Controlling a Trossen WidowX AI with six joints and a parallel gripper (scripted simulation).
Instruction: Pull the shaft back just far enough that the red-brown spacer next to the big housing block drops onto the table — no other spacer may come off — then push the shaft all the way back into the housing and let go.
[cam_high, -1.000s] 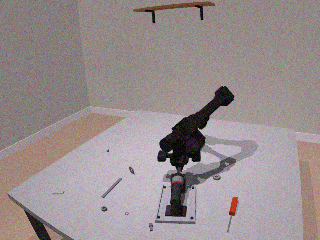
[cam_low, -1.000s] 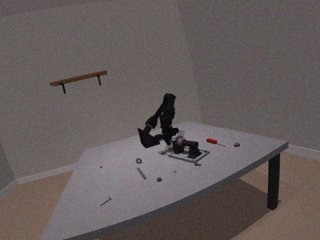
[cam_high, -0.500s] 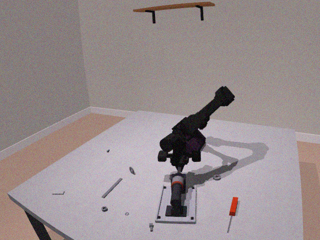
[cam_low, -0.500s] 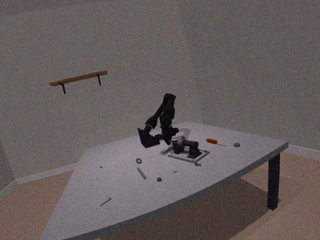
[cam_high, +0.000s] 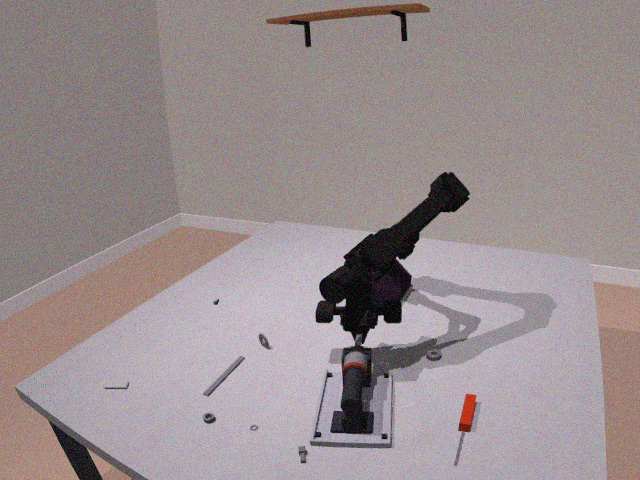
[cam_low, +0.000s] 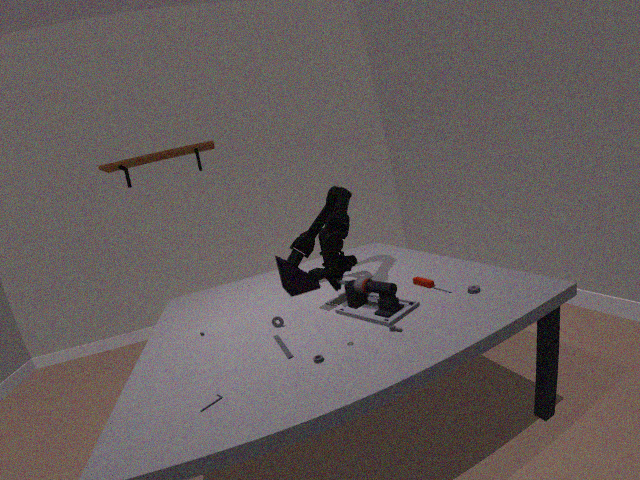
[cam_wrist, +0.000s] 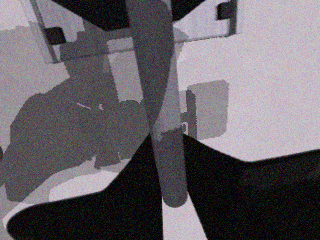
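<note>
My gripper tip is 70 mm short of the grey shaft, 30 mm below it and 20 mm to the right of it. The rest, counted from my gripper tip: flat metal bar (280 mm to the right, 160 mm ahead, 40 mm below); small bolt (330 mm ahead, 40 mm below, 10 mm to the right); light grey spacer (130 mm ahead, 30 mm to the left, 30 mm above).
</note>
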